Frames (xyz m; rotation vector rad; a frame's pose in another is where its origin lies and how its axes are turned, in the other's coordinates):
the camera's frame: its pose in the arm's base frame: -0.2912 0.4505 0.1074 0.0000 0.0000 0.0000
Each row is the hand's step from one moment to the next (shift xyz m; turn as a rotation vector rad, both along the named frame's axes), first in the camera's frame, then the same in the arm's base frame.
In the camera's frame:
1: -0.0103 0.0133 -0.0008 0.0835 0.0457 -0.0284
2: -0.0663 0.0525 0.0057 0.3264 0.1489 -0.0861
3: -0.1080 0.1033 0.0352 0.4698 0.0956 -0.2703
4: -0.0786 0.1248 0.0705 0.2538 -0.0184 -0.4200
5: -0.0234 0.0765 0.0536 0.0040 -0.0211 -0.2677
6: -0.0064 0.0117 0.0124 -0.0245 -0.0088 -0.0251
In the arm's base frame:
1: -0.0103 0.0133 -0.0008 0.0835 0.0457 -0.0284
2: -0.0663 0.0525 0.0057 0.3264 0.1489 -0.0861
3: -0.1080 0.1033 0.0352 0.4698 0.0956 -0.2703
4: -0.0786 0.1248 0.0705 0.2538 -0.0184 -0.4200
5: -0.0234 0.0765 0.0536 0.0040 -0.0211 -0.2677
6: -0.0064 0.0117 0.0124 -0.0245 -0.0088 -0.0251

